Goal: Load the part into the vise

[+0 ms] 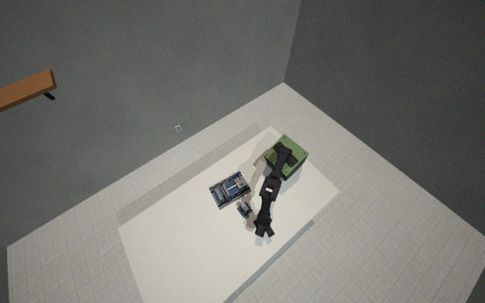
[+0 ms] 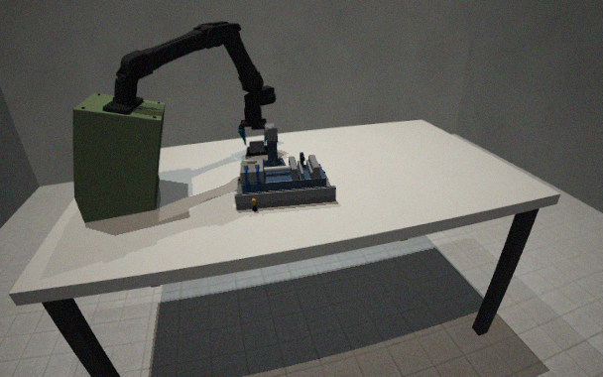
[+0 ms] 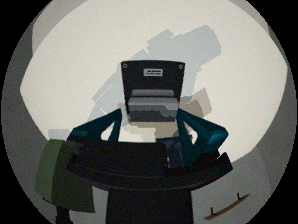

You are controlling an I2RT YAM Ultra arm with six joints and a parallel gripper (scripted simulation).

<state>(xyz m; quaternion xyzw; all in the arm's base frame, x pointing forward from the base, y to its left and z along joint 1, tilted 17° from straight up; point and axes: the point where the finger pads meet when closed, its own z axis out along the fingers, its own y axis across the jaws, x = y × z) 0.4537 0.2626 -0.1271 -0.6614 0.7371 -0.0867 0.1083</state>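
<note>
Now: the grey block part 20 mm below my hand, 10 mm to the left of it and 10 mm ahead of it. Also, from my hand: cylinder rod 350 mm to the right, 40 mm ahead, 30 mm above; then black infeed plate 40 mm below, 20 mm to the left, 10 mm ahead; then air cylinder 340 mm to the right, 40 mm behind, 30 mm above.
</note>
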